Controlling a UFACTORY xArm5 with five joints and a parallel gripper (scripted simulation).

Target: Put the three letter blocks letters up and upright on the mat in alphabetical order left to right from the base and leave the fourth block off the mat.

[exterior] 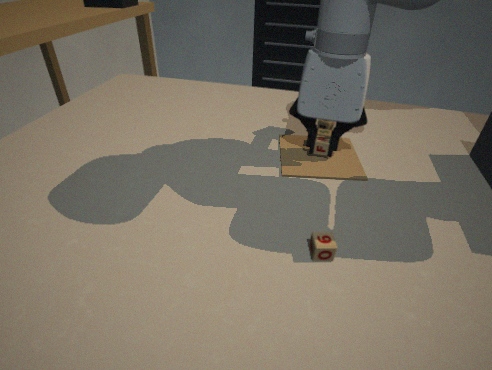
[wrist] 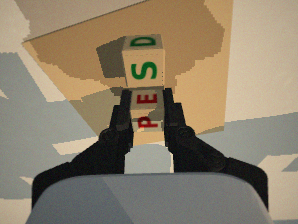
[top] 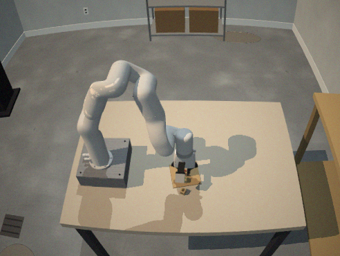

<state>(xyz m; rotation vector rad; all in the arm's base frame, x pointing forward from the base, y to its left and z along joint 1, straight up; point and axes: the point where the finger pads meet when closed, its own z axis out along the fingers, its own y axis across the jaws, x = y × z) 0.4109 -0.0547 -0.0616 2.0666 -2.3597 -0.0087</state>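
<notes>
Right now the tan mat is 3 cm below my hand. Round my hand: green-marked block: 1 cm behind, 4 cm to the right, 1 cm below; then red-marked block: 1 cm ahead, 23 cm to the left, 2 cm below.
</notes>
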